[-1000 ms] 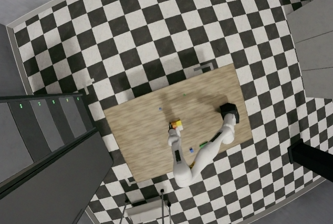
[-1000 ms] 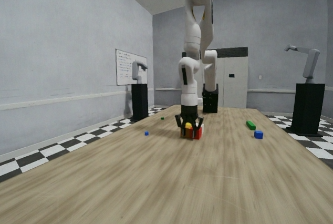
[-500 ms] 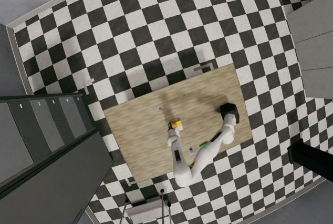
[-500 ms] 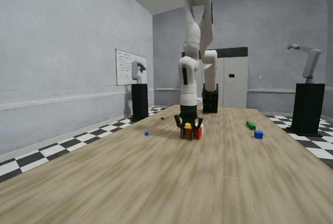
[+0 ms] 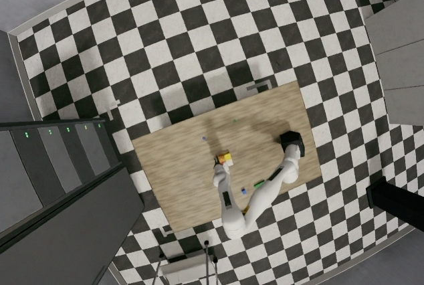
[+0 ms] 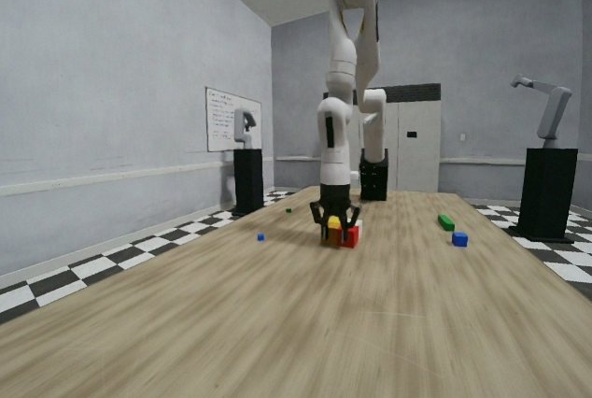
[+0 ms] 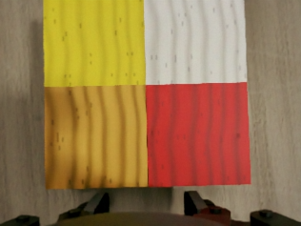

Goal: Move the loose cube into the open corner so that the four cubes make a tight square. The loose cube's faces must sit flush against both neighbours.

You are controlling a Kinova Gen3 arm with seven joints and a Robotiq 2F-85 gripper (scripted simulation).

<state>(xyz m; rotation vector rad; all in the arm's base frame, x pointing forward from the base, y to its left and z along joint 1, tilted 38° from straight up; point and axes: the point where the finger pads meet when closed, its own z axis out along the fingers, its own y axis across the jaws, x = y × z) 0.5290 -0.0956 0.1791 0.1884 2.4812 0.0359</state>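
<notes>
Now: hand 40 mm past the red cube, 30 mm to the right of it and 20 mm above it. From my hand the other things lie so: green block: 240 mm behind, 350 mm to the left, 30 mm below.
</notes>
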